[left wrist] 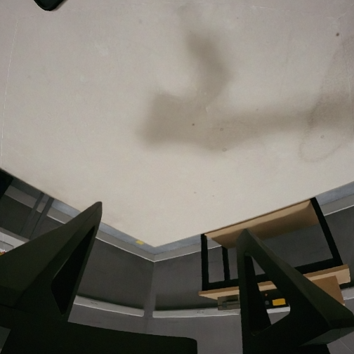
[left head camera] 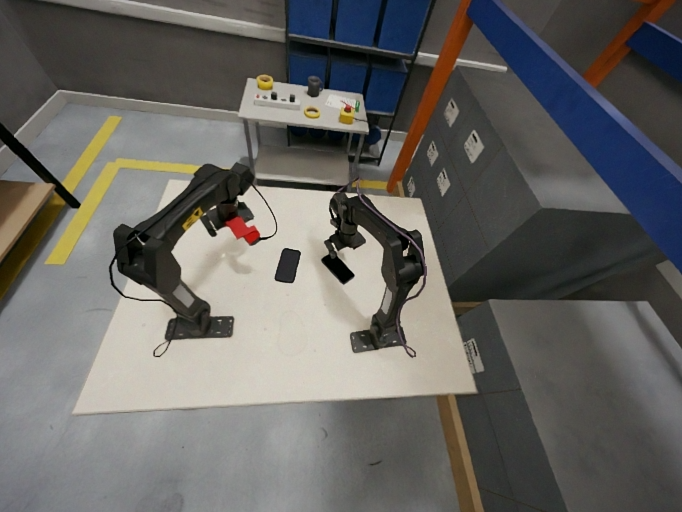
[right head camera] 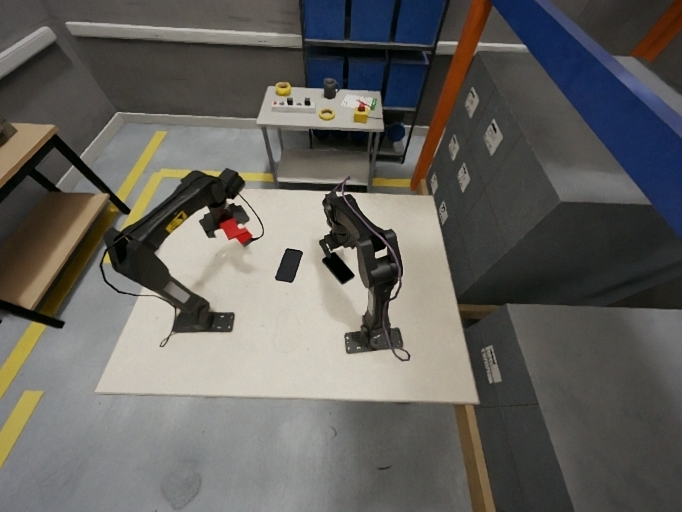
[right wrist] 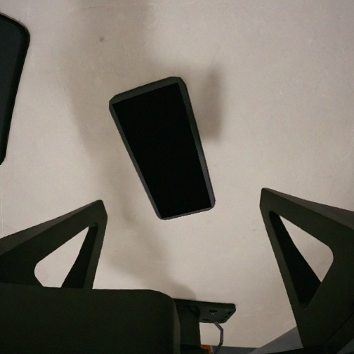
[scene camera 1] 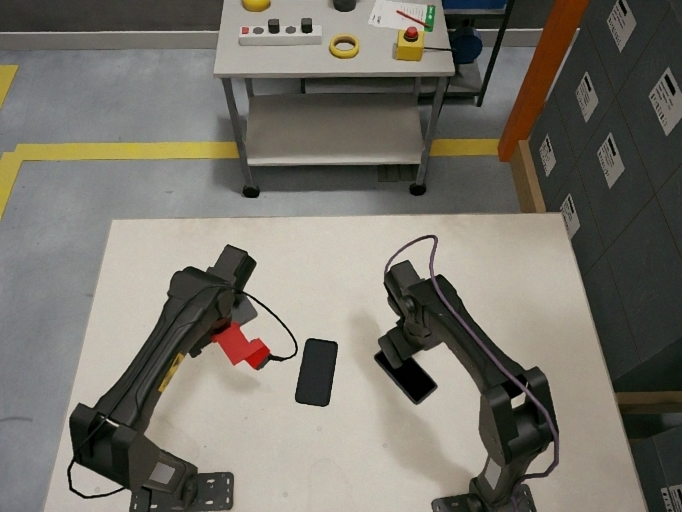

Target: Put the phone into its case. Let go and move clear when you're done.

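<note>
The phone (left head camera: 338, 269) (right head camera: 338, 268) (scene camera 1: 415, 381) (right wrist: 162, 150), glossy black with a thin grey edge, lies flat and slanted on the table. The case (left head camera: 287, 265) (right head camera: 288, 265) (scene camera 1: 316, 372), matte dark with a raised rim, lies flat to its left; its edge shows in the right wrist view (right wrist: 10, 90), and a dark corner shows at the top of the left wrist view. My right gripper (left head camera: 346, 248) (right wrist: 180, 202) is open above the phone's far end, one finger covering part of it in scene camera 1. My left gripper (left head camera: 227, 220) (left wrist: 174, 222) is open and empty, above the table left of the case.
A red block-shaped part (left head camera: 242, 229) (scene camera 1: 242, 345) with a black cable is on the left arm's wrist. A purple cable (scene camera 1: 468, 336) runs along the right arm. A grey cart (scene camera 1: 330, 68) with tape and a power strip stands behind the table. Dark boxes stand at the right.
</note>
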